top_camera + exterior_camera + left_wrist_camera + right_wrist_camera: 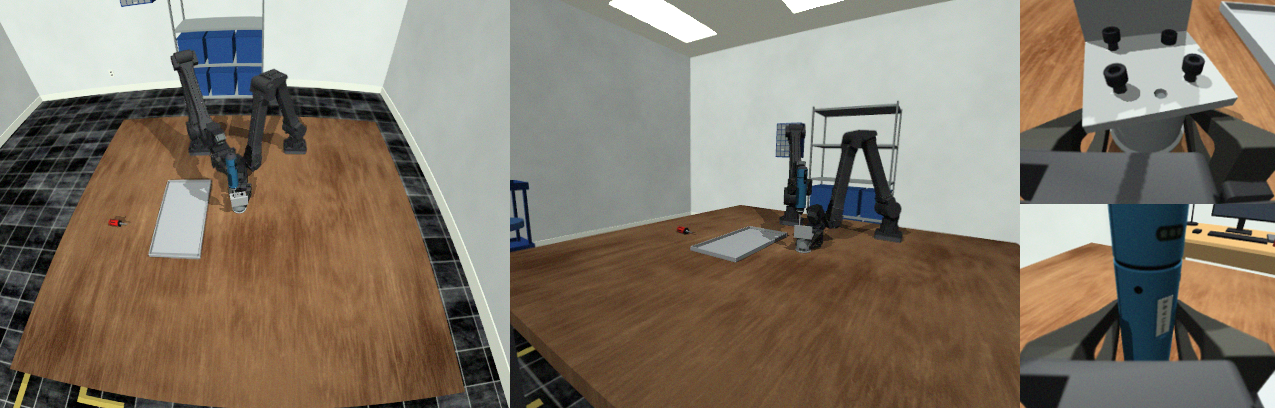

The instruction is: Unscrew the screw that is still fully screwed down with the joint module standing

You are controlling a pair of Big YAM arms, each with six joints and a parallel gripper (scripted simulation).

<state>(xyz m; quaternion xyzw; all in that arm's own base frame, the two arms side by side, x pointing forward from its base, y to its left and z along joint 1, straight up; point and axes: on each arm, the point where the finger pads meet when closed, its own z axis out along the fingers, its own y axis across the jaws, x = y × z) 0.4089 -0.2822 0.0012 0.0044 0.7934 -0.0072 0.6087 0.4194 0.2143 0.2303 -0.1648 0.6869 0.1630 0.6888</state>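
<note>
The grey bracket is 5 cm above my left hand. Also, from my left hand: screw: 5 cm above, 2 cm behind, 1 cm to the left; flat grey tray: 26 cm to the right, 5 cm ahead, 2 cm below; small red-handled tool: 56 cm to the right, 9 cm ahead, 1 cm below.
</note>
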